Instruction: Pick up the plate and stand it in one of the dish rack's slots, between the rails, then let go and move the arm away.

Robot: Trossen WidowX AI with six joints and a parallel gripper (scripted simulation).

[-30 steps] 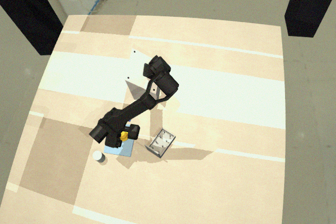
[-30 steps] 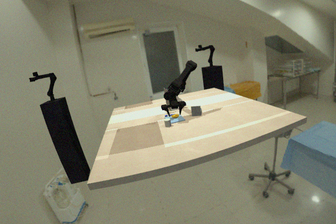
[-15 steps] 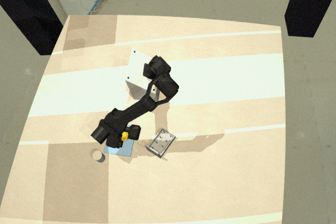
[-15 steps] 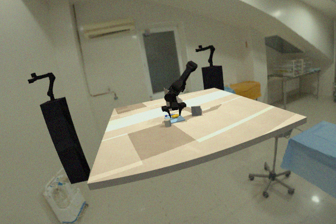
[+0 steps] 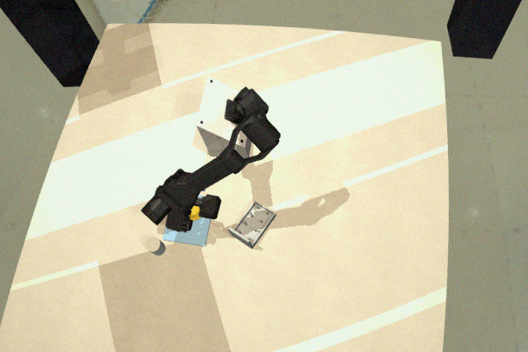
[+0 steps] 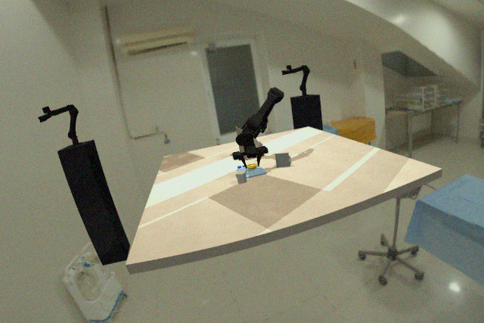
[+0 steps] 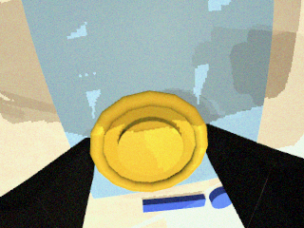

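The light blue mat lies 20 mm to the right of my gripper tip, 20 mm ahead of it and 10 mm below it. From my gripper tip the other things lie so: cup 120 mm ahead, 100 mm to the right, 10 mm above; then blue spoon 80 mm behind, 30 mm to the right, 10 mm below; then plate 10 mm above.
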